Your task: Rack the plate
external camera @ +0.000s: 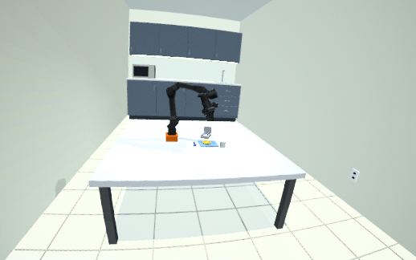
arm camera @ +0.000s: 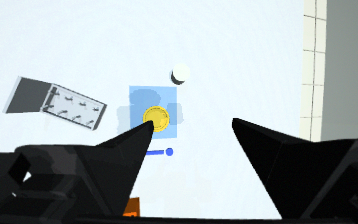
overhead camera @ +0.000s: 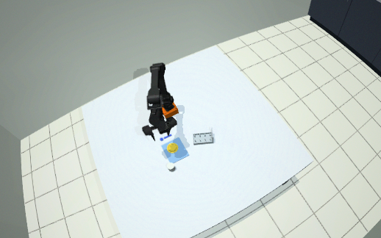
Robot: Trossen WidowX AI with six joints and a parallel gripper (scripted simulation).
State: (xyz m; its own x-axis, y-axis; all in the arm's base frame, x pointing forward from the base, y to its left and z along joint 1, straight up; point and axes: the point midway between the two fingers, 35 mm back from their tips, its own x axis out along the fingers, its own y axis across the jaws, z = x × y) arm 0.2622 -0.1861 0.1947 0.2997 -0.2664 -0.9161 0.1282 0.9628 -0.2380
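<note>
My gripper tip is now 10 mm past the yellow plate, 40 mm to the right of it and 200 mm above it. From my gripper tip the other things lie so: light blue mat: 10 mm ahead, 50 mm to the left, 210 mm below; then small white cup: 100 mm ahead, 40 mm to the right, 190 mm below; then grey dish rack: 60 mm ahead, 240 mm to the left, 190 mm below.
</note>
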